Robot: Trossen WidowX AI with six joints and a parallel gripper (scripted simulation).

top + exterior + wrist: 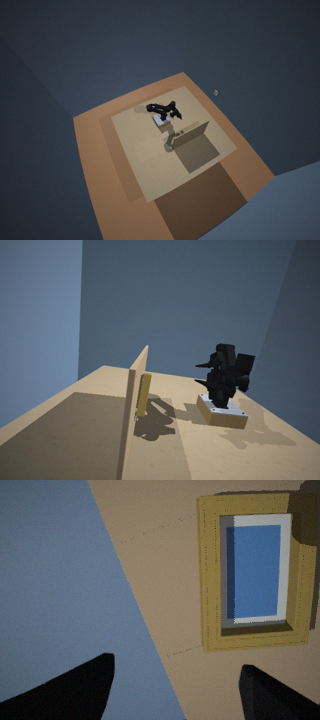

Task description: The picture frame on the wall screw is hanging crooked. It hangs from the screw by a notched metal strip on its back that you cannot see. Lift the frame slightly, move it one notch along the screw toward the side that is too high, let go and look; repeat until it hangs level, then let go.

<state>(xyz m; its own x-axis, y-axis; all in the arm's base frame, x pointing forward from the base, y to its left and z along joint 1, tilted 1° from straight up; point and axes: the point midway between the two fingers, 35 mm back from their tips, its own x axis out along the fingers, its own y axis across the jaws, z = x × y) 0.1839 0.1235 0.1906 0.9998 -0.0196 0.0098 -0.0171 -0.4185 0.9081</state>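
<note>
Now: the picture frame 19 cm ahead of my gripper tip, 9 cm below it and 2 cm to the left of it. Also, from my gripper tip: wooden wall panel (20 cm ahead, 10 cm below, 1 cm to the left).
</note>
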